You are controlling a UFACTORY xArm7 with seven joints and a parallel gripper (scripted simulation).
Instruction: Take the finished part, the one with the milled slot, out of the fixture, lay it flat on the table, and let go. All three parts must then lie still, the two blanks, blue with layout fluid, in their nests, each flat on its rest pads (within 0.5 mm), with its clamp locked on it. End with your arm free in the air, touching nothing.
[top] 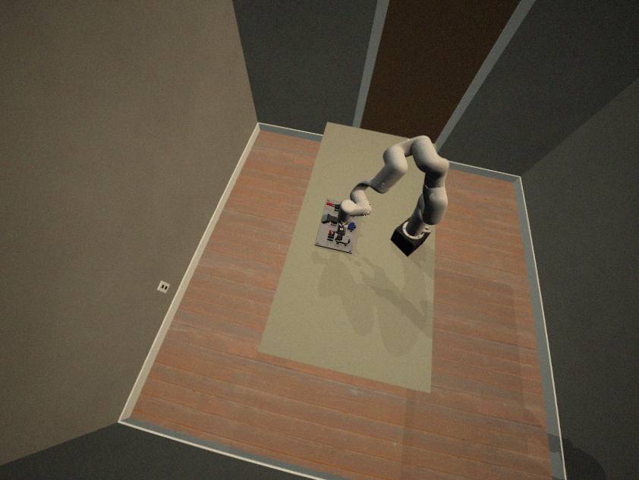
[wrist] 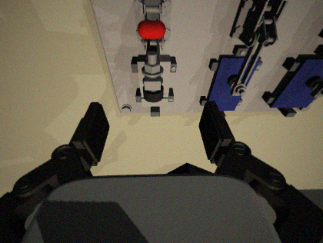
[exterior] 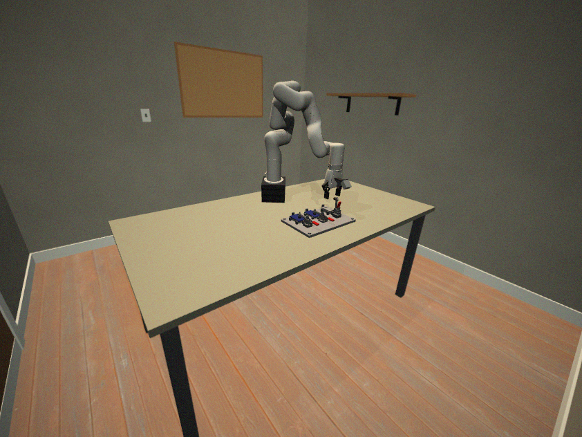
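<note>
Right now my hand is 9 cm above the finished part and 3 cm past it. Also, from my hand: blue blank (11 cm to the right, 10 cm below, 4 cm behind); then grey fixture plate (12 cm below, 11 cm to the right, 1 cm ahead).
</note>
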